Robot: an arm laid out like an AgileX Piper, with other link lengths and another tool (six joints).
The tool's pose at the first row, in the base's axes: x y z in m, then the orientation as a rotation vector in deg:
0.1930 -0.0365 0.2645 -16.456 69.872 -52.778
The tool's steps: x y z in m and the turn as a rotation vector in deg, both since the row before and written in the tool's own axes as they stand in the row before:
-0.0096 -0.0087 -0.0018 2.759 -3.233 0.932
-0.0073 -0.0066 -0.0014 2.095 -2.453 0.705
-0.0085 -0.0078 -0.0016 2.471 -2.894 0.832
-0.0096 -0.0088 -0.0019 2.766 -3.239 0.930
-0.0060 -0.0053 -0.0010 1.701 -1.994 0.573
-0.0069 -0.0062 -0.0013 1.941 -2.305 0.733
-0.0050 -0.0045 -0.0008 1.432 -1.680 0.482
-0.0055 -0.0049 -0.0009 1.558 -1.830 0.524
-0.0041 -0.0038 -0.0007 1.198 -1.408 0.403
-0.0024 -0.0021 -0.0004 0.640 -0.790 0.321
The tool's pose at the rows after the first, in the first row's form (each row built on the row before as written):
0.1870 -0.0344 0.2759 -15.061 65.590 -52.785
0.1818 -0.0327 0.2842 -14.007 62.341 -52.758
0.1751 -0.0308 0.2936 -12.770 58.510 -52.687
0.1668 -0.0286 0.3036 -11.392 54.225 -52.559
0.1614 -0.0272 0.3094 -10.548 51.589 -52.454
0.1547 -0.0256 0.3157 -9.565 48.557 -52.232
0.1497 -0.0245 0.3201 -8.859 46.339 -52.111
0.1440 -0.0232 0.3247 -8.094 43.925 -51.964
0.1395 -0.0224 0.3280 -7.507 42.069 -51.840
0.1369 -0.0218 0.3298 -7.171 41.044 -51.665

